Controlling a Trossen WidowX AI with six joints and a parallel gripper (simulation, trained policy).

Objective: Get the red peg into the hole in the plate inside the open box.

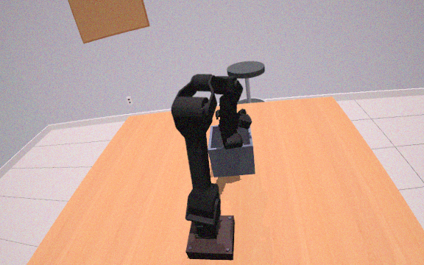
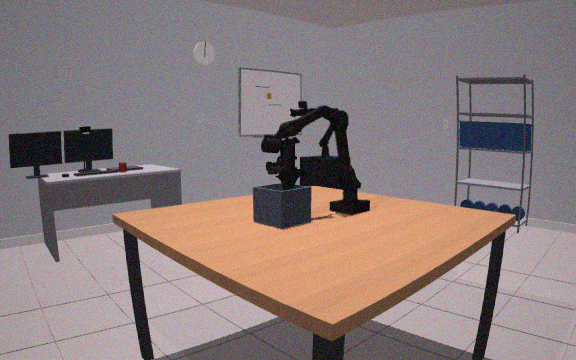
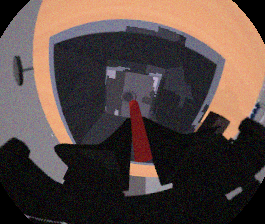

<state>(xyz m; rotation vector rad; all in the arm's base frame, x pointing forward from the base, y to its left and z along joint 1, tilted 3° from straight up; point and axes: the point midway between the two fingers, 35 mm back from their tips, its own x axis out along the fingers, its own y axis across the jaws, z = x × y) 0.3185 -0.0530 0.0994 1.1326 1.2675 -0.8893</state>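
The red peg is 1 cm to the right of my gripper tip and 1 cm above it. From my gripper tip the other things lie so: plate: 6 cm below, 2 cm ahead, 1 cm to the right.
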